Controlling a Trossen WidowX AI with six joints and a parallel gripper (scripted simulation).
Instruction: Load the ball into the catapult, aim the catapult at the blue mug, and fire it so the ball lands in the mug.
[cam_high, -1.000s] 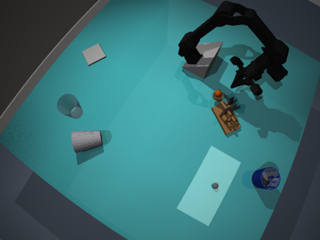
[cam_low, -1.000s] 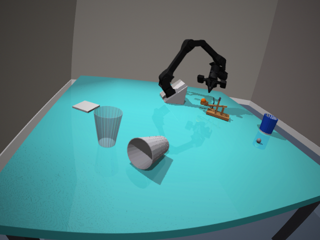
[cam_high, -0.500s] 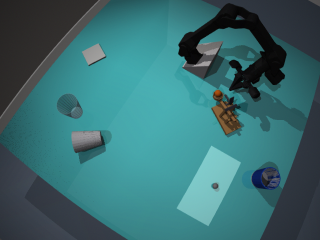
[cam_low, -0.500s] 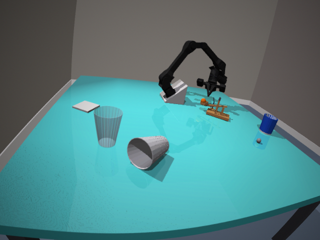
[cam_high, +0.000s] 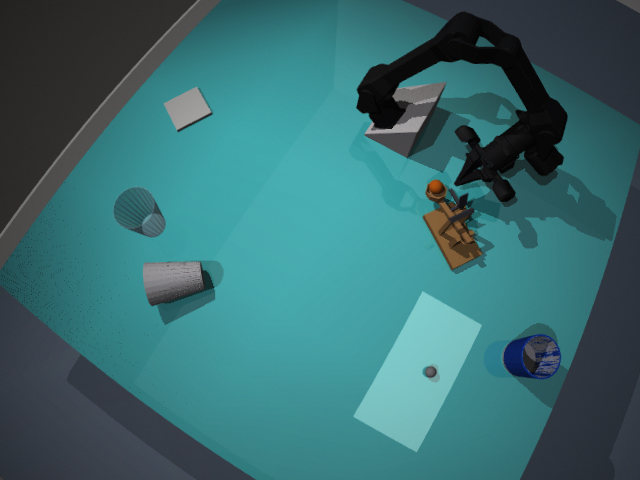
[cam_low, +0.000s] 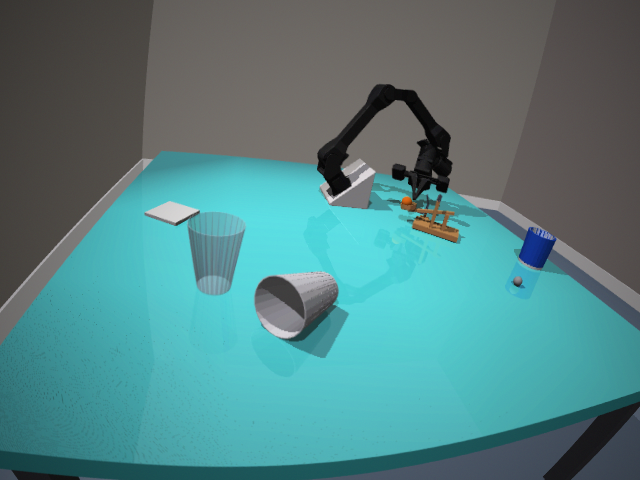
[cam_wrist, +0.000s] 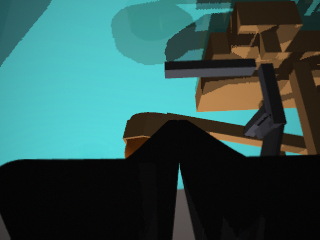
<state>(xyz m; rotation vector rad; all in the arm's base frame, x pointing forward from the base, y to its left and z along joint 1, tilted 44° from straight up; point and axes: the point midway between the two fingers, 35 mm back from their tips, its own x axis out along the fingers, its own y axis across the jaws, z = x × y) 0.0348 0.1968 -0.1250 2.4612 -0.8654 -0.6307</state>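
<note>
The orange ball lies 30 mm to the right of my gripper tip and 30 mm ahead of it. The rest, counted from my gripper tip: blue mug (340 mm to the left, 220 mm ahead, 30 mm below); then wooden catapult (50 mm ahead, 30 mm to the left, 10 mm below); then small grey ball (370 mm ahead, 190 mm to the left, 50 mm below).
</note>
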